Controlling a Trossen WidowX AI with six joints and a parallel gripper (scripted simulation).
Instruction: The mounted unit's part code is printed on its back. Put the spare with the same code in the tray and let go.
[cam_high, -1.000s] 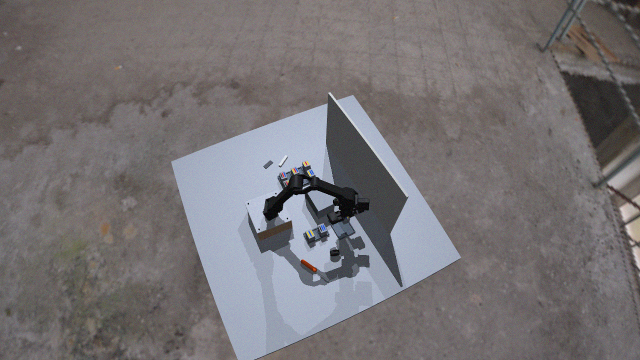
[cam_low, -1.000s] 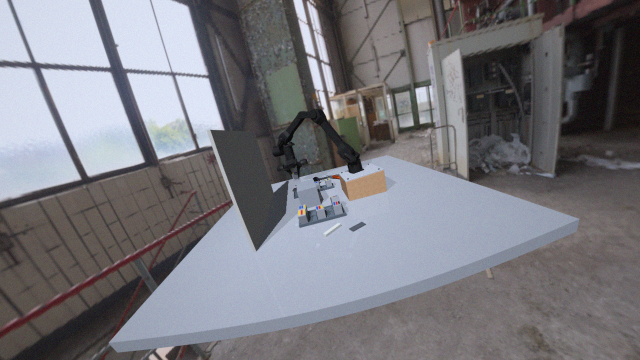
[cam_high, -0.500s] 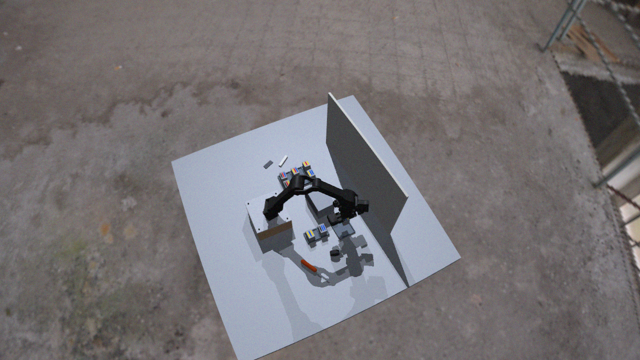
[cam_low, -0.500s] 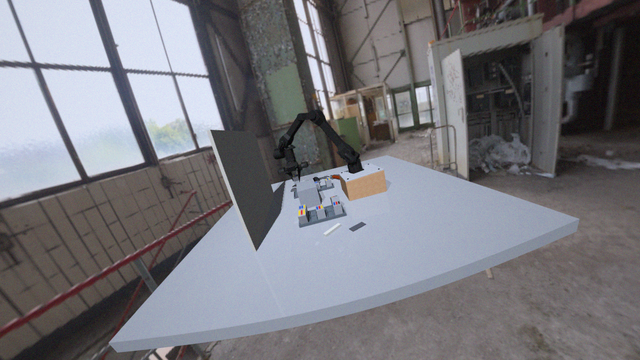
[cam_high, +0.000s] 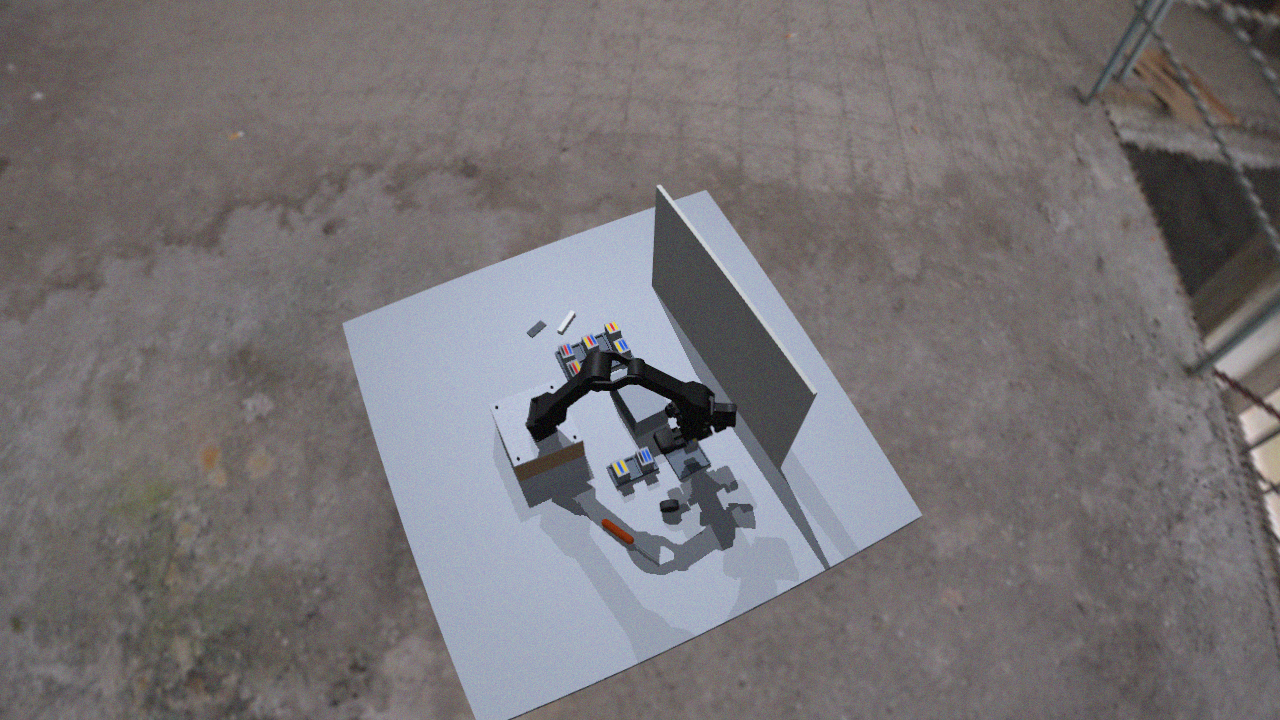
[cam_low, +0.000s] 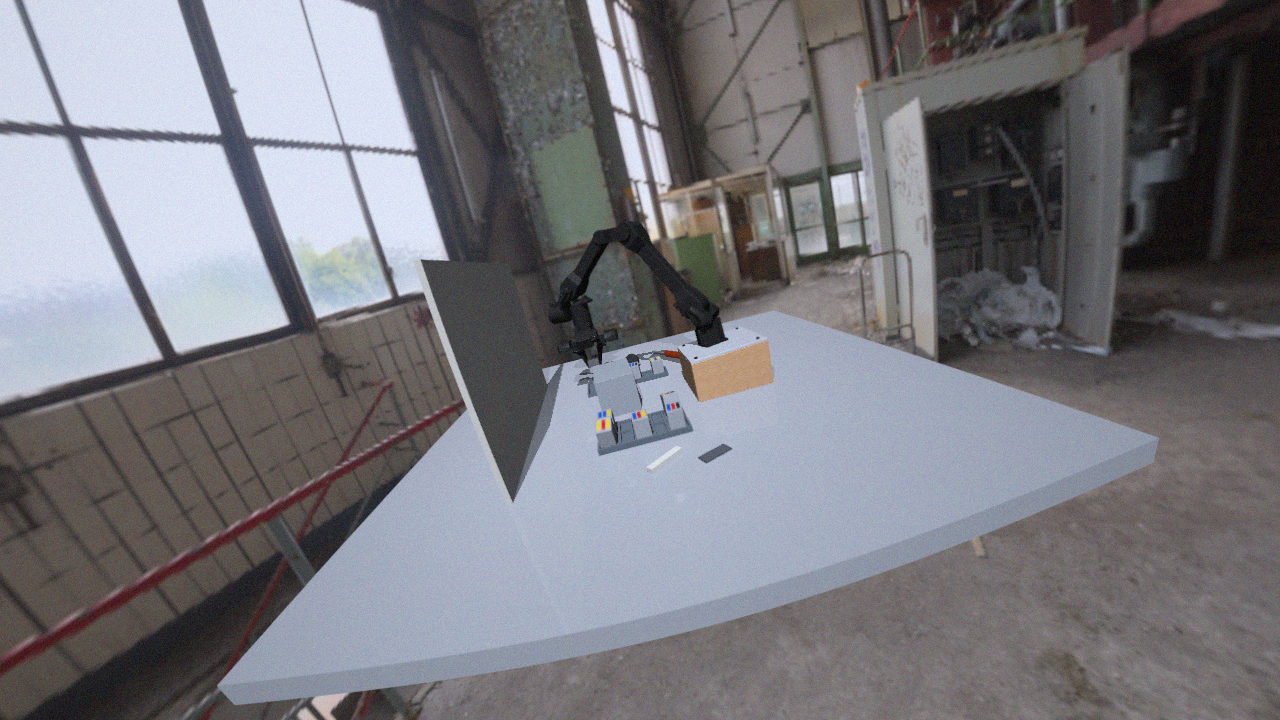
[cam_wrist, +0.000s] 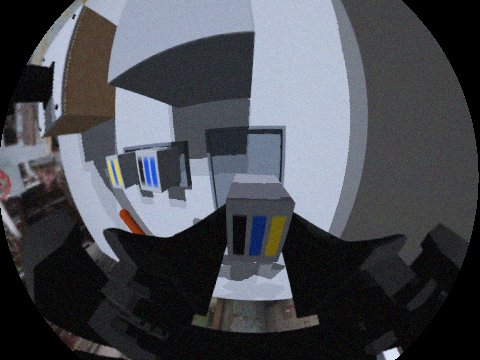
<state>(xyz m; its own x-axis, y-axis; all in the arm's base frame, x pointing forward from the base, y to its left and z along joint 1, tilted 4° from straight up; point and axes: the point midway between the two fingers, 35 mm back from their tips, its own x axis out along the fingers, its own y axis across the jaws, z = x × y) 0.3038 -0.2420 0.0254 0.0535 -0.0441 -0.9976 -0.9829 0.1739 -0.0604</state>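
Right now my gripper tip is 70 mm above the dark-rimmed tray, 10 mm to the right of it and 10 mm past it. Round my gripper tip: grey spare: 20 mm above; tall grey block: 200 mm to the left, 30 mm behind, 20 mm below; black puck: 130 mm behind, 100 mm to the right, 50 mm below.
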